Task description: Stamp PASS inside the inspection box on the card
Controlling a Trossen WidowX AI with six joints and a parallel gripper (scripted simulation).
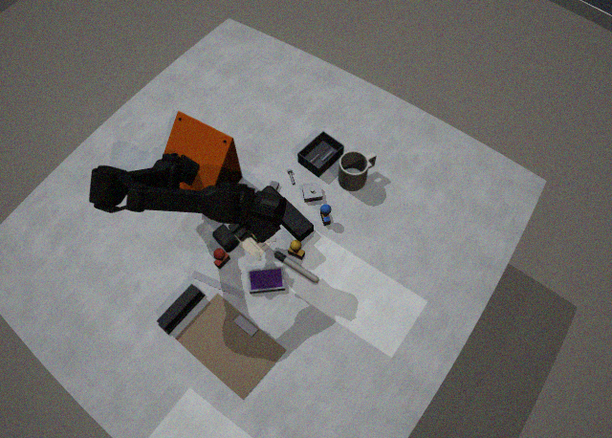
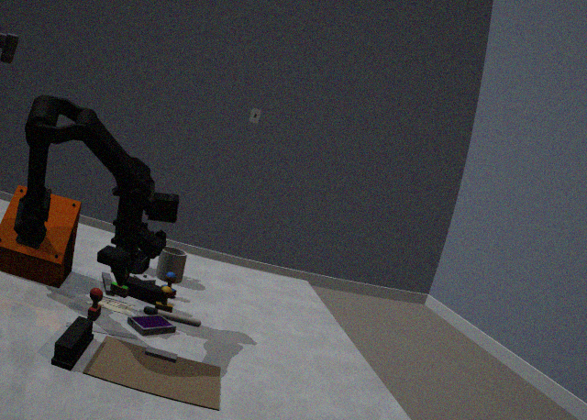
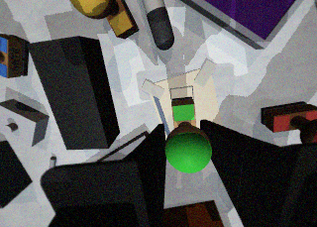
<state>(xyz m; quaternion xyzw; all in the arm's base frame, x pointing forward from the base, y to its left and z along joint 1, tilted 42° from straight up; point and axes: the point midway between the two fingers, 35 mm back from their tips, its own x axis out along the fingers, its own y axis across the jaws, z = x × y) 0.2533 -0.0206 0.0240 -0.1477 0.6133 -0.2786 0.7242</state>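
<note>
My gripper tip is now 60 mm above the card and 20 mm past it. The rest, counted from my gripper tip: black block: 100 mm to the left, 40 mm below, 40 mm ahead; green-knobbed stamp: 10 mm below; yellow stamp: 100 mm ahead, 40 mm below, 30 mm to the left.
</note>
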